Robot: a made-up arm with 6 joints.
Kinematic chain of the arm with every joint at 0, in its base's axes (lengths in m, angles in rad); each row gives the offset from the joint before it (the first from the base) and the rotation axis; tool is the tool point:
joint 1: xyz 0 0 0.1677 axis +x
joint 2: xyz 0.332 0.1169 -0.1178 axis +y
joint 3: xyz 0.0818 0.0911 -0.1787 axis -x
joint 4: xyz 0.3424 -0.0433 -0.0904 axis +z
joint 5: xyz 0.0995 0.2 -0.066 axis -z
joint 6: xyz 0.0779 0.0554 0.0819 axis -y
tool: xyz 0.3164 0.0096 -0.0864
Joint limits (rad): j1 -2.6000..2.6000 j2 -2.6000..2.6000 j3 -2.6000..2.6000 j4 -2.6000..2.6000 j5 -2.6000..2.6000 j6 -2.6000..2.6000
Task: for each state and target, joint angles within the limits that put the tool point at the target. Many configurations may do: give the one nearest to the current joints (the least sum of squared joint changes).
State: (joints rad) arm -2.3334 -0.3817 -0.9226 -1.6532 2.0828 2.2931
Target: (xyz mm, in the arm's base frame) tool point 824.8 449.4 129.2
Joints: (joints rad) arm -1.8664 -1.1170 -0.7249 -1.5320 1.9725 2.4907
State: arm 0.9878 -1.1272 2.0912 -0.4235 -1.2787 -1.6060
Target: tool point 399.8 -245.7 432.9
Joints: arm 0.6296 -1.3243 2.4205 -0.4552 -1.3867 -1.9442
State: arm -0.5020 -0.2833 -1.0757 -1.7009 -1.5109 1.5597
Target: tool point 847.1 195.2 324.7
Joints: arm -0.8460 -0.6588 -0.7377 -1.3966 -1.6203 2.0496
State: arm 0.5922 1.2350 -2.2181 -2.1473 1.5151 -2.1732
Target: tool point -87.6 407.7 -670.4
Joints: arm -0.1958 1.2869 -1.8048 -2.5482 1.7068 -2.3006
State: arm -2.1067 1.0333 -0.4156 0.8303 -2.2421 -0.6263
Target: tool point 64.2 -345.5 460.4
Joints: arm -2.4310 0.7428 -0.0420 1.1945 -2.5945 -0.2592
